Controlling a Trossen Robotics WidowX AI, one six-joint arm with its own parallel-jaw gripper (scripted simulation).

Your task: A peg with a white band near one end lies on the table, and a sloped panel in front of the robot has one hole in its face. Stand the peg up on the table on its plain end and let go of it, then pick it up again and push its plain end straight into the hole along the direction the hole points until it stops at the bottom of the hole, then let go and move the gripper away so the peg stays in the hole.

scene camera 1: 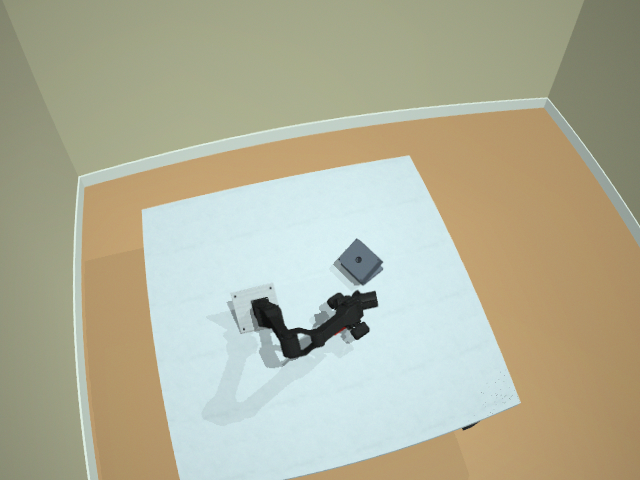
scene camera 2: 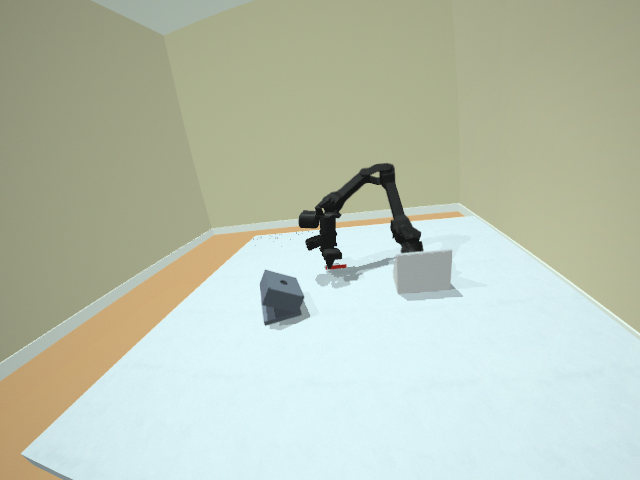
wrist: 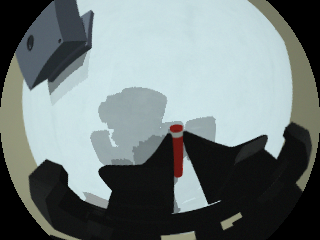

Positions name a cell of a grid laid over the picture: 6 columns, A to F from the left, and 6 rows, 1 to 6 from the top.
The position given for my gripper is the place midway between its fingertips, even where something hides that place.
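Note:
In scene camera 2 I see my gripper (scene camera 2: D4), and in that same camera there is a grey sloped panel (scene camera 2: C4). Scene camera 1 shows the grey sloped panel too (scene camera 1: D4). The wrist view also shows my gripper (wrist: D4). My gripper holds a red peg.

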